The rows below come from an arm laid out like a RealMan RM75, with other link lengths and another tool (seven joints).
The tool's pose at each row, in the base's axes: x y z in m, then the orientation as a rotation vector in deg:
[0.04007 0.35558 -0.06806 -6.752 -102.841 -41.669]
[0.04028 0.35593 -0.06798 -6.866 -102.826 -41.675]
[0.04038 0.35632 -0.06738 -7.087 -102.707 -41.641]
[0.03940 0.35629 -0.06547 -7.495 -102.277 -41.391]
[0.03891 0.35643 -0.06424 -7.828 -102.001 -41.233]
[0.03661 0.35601 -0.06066 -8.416 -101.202 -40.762]
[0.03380 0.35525 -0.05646 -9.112 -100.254 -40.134]
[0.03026 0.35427 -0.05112 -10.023 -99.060 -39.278]
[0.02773 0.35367 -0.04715 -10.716 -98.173 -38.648]
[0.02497 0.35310 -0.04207 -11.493 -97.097 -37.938]
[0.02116 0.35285 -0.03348 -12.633 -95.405 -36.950]
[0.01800 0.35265 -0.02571 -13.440 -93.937 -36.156]
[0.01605 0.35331 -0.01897 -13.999 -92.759 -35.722]
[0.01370 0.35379 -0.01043 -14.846 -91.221 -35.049]
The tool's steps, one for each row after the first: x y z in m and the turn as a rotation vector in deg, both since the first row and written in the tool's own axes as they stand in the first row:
[-0.00010 0.00040 0.00000 -0.062 -0.020 0.073]
[0.00030 0.00101 0.00002 -0.175 0.030 0.259]
[0.00236 0.00136 0.00049 -0.307 0.341 0.753]
[0.00359 0.00178 0.00077 -0.429 0.519 1.115]
[0.00773 0.00195 0.00185 -0.591 1.145 1.931]
[0.01269 0.00188 0.00307 -0.738 1.895 2.940]
[0.01899 0.00180 0.00459 -0.899 2.830 4.272]
[0.02360 0.00189 0.00570 -1.031 3.514 5.272]
[0.02928 0.00237 0.00683 -1.199 4.351 6.417]
[0.03838 0.00411 0.00841 -1.513 5.668 8.099]
[0.04651 0.00583 0.00961 -1.741 6.854 9.412]
[0.05304 0.00833 0.01044 -2.021 7.806 10.296]
[0.06138 0.01126 0.01120 -2.376 9.017 11.590]

